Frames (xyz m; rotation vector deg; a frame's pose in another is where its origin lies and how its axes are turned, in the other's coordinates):
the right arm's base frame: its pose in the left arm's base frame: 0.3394 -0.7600 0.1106 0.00 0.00 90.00
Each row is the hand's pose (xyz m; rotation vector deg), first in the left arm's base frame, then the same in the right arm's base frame.
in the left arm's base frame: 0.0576 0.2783 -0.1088 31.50 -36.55 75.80
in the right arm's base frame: 1.0383 0.2818 -0.2194 -3.30 -44.50 -9.34
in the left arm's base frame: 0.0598 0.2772 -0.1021 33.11 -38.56 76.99
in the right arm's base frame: 1.0372 0.2796 -0.2127 -3.55 -46.70 -7.63
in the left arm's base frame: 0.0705 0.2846 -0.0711 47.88 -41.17 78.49
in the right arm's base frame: 1.0446 0.2689 -0.1817 4.34 -57.58 -3.19
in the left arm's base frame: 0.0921 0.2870 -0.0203 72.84 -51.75 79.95
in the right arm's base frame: 1.0470 0.2473 -0.1309 13.42 -79.27 6.73
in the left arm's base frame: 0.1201 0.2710 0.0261 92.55 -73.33 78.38
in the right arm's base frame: 1.0310 0.2193 -0.0845 12.03 -103.80 18.27
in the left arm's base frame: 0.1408 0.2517 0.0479 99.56 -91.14 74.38
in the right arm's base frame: 1.0117 0.1986 -0.0627 5.24 -118.63 24.24
